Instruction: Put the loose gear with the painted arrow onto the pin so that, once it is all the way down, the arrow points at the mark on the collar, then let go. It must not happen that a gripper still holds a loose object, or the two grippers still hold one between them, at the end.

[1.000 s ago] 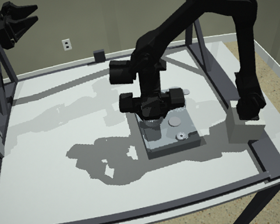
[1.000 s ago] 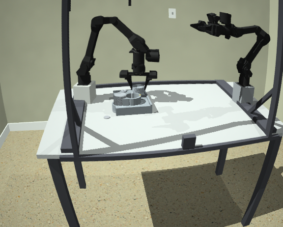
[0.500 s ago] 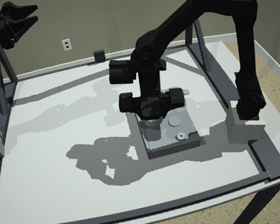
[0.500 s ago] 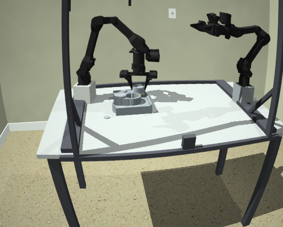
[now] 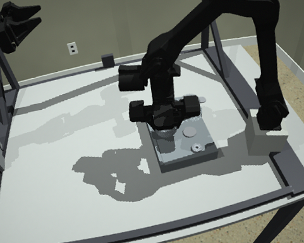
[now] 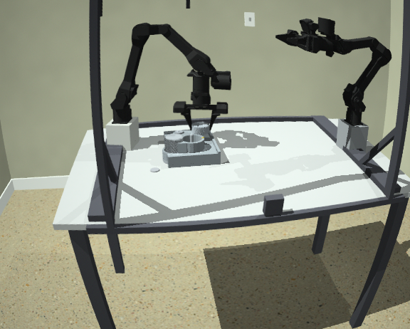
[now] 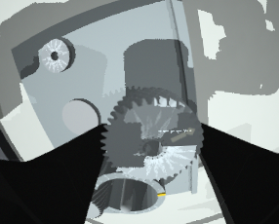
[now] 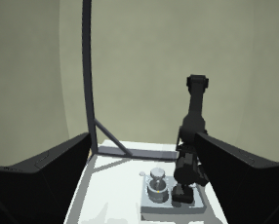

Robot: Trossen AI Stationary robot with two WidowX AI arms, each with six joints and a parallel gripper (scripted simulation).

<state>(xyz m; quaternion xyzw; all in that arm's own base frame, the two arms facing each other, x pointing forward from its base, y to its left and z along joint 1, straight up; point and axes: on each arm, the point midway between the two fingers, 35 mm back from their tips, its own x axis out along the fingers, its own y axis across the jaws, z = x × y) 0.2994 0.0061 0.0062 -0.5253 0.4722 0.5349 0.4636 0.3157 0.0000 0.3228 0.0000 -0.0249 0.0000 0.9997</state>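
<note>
The loose gear lies 3 cm below my left hand.
</note>
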